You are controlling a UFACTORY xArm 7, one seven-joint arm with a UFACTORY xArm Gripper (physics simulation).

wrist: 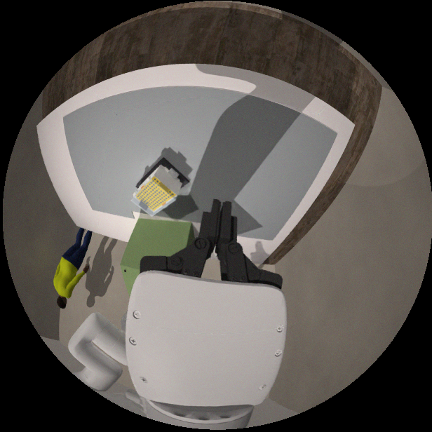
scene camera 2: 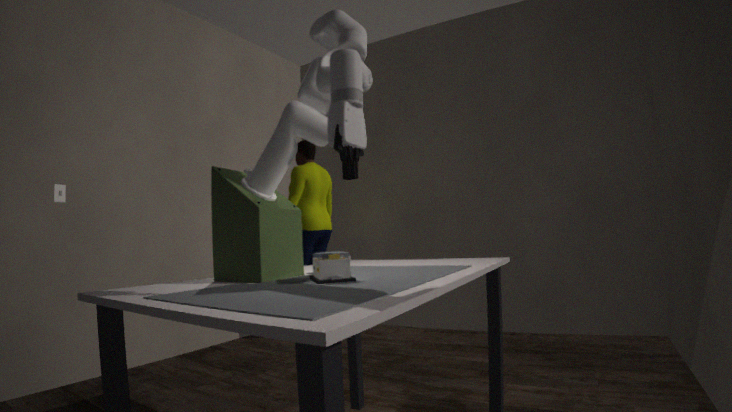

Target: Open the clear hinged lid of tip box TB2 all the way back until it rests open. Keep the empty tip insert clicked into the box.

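Where they show: gripper, fingertip midpoint: [scene camera 2: 350, 179]; arm's base at its link origin: [scene camera 2: 258, 190].
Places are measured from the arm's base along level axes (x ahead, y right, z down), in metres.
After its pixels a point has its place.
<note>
The tip box [scene camera 2: 331, 267] {x 0.305, y 0.045, z 0.239 m} [wrist: 159, 190] stands on a dark base on the grey mat, close to the green pedestal. Its clear lid [scene camera 2: 330, 253] {x 0.286, y 0.020, z 0.203 m} is down over the box in the scene view. A yellow insert with a grid of holes [wrist: 156, 194] shows through the top in the wrist view; whether it is clicked in cannot be told. No TB2 label is readable. My gripper [scene camera 2: 350, 177] {x 0.451, y 0.169, z 0.029 m} [wrist: 219, 210] is shut and empty, pointing down, high above the table and well clear of the box.
The green pedestal [scene camera 2: 280, 245] {x 0.082, y -0.007, z 0.178 m} [wrist: 160, 237] carries the arm base beside the box. The grey mat [scene camera 2: 245, 301] {x 0.314, y 0.370, z 0.279 m} [wrist: 125, 115] lies on the white table [scene camera 2: 327, 335] {x 0.605, y 0.503, z 0.286 m} [wrist: 55, 145]. A person in a yellow top [scene camera 2: 313, 197] [wrist: 65, 277] stands beyond the table.
</note>
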